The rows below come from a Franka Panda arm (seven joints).
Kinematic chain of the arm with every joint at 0, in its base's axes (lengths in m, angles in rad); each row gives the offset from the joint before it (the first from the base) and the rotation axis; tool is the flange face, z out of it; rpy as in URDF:
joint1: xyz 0 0 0.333 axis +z
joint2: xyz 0 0 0 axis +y
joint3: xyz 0 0 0.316 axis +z
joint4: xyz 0.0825 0 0 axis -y
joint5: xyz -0.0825 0 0.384 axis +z
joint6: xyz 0 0 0 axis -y
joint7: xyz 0.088 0 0 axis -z
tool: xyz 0 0 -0.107 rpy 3.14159 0 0
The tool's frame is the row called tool.
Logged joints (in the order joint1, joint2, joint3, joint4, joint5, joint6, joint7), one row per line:
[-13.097, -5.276, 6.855, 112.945, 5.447, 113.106, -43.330]
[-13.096, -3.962, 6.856, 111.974, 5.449, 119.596, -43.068]
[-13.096, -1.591, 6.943, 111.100, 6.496, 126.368, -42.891]
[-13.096, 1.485, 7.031, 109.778, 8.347, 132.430, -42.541]
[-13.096, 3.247, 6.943, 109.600, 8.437, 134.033, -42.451]
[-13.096, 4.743, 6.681, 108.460, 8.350, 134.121, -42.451]
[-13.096, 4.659, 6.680, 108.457, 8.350, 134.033, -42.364]
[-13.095, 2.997, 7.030, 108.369, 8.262, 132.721, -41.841]
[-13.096, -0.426, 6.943, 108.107, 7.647, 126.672, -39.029]
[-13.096, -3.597, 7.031, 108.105, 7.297, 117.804, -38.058]
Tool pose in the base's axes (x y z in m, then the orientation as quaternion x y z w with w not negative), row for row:
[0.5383, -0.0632, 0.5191, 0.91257, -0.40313, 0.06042, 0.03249]
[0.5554, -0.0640, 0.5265, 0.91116, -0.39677, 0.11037, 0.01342]
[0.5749, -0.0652, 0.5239, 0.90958, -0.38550, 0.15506, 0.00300]
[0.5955, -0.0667, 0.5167, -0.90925, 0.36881, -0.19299, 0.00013]
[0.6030, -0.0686, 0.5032, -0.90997, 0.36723, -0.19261, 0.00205]
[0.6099, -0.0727, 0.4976, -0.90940, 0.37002, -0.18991, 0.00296]
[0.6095, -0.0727, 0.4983, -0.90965, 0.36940, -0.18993, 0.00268]
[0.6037, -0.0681, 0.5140, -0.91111, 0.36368, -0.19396, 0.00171]
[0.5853, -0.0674, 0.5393, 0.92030, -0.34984, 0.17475, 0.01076]
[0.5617, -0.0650, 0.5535, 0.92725, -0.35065, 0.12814, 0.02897]
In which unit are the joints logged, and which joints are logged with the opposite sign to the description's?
The joints are logged in degrees. Opposite sign: joint4, joint5, joint7.
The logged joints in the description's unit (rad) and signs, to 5 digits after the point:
[-0.22859, -0.09208, 0.11964, -1.97126, -0.09507, 1.97407, 0.75625]
[-0.22857, -0.06915, 0.11966, -1.95431, -0.09510, 2.08734, 0.75168]
[-0.22857, -0.02777, 0.12118, -1.93906, -0.11338, 2.20554, 0.74859]
[-0.22857, 0.02592, 0.12271, -1.91599, -0.14568, 2.31134, 0.74248]
[-0.22857, 0.05667, 0.12118, -1.91288, -0.14725, 2.33932, 0.74091]
[-0.22857, 0.08278, 0.11661, -1.89298, -0.14573, 2.34085, 0.74091]
[-0.22857, 0.08131, 0.11659, -1.89293, -0.14573, 2.33932, 0.73939]
[-0.22855, 0.05231, 0.12270, -1.89140, -0.14420, 2.31642, 0.73026]
[-0.22857, -0.00744, 0.12118, -1.88682, -0.13347, 2.21084, 0.68118]
[-0.22857, -0.06278, 0.12271, -1.88679, -0.12736, 2.05607, 0.66424]

